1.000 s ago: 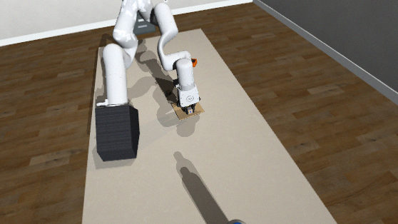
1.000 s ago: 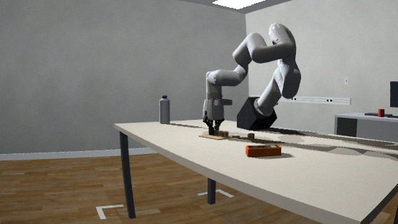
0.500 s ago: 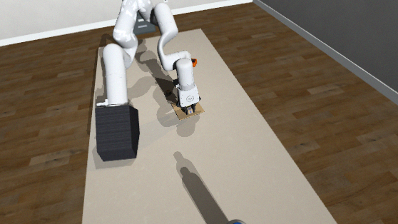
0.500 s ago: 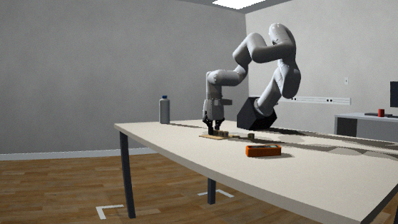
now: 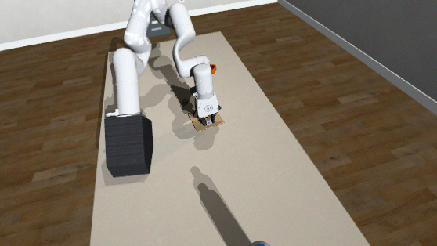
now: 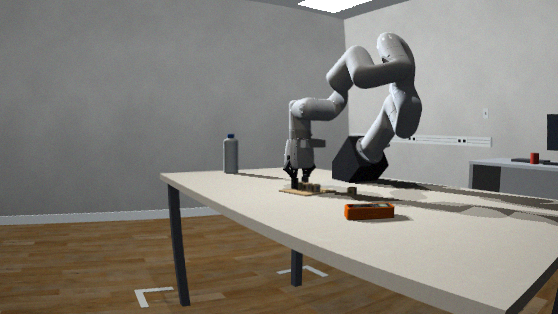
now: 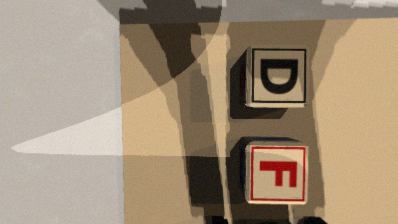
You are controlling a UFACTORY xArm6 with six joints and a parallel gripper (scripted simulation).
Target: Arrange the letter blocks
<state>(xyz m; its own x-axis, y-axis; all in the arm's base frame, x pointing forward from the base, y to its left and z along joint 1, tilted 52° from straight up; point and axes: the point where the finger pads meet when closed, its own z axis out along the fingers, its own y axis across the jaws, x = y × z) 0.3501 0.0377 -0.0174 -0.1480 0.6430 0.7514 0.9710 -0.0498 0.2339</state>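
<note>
My hand is 4 cm to the right of the thin mat, 2 cm above it and 1 cm past it. Also, from my hand: grey bottle (66 cm to the right, 7 cm above, 1 cm ahead).
</note>
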